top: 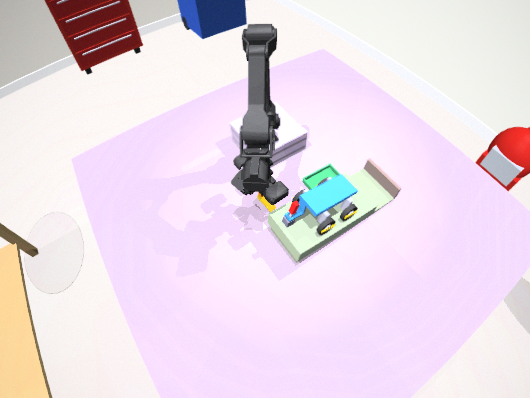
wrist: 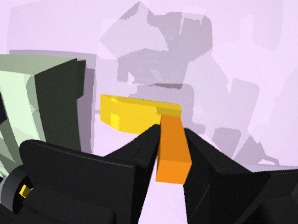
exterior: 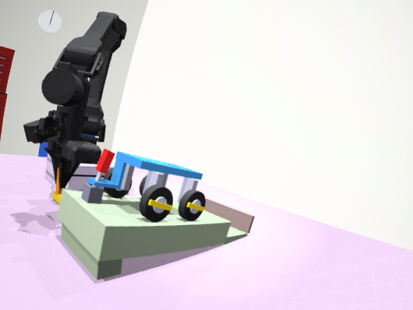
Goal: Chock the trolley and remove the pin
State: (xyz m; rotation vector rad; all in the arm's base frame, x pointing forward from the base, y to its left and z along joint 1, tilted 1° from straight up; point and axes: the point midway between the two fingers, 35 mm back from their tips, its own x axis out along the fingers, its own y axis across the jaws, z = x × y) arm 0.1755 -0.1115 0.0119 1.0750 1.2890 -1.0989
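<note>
Now: the blue trolley 15 cm ahead of my gripper tip, 13 cm to the left of it and 5 cm above it. From my gripper tip the other things lie so: red-headed stop pin 14 cm ahead, 6 cm above, 2 cm to the left; pale green ramp 15 cm ahead, 13 cm to the left, 2 cm below; yellow chock 2 cm ahead, 1 cm below.
</note>
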